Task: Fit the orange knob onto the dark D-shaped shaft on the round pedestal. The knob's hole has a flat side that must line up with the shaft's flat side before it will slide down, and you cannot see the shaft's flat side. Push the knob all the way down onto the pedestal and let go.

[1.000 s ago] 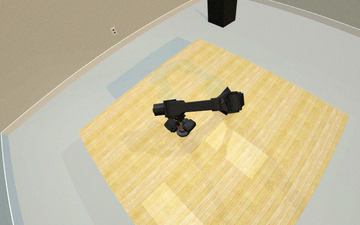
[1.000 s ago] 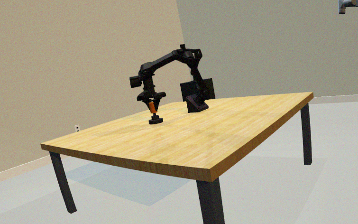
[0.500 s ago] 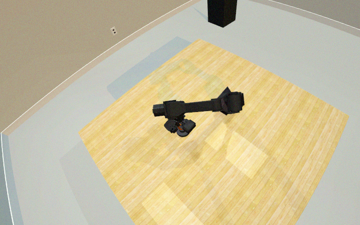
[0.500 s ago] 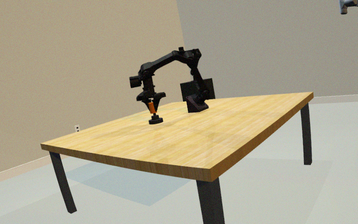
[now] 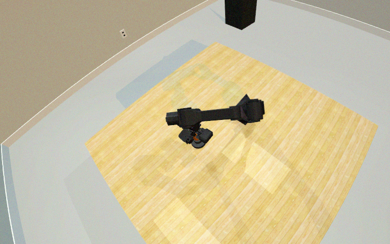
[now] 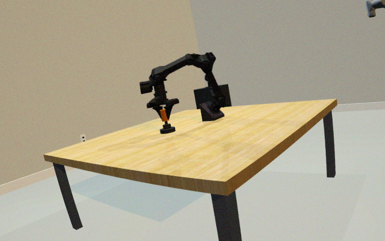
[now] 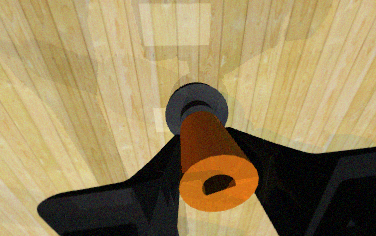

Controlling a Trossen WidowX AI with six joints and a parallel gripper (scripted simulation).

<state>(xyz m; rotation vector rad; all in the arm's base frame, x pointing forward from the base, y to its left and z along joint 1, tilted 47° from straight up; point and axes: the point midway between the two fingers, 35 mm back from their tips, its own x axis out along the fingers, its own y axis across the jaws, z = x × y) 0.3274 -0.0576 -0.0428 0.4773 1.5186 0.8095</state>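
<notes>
Now: the dark round pedestal 40 mm below my gripper tip. The rest, counted from my gripper tip: orange knob 20 mm above.
</notes>
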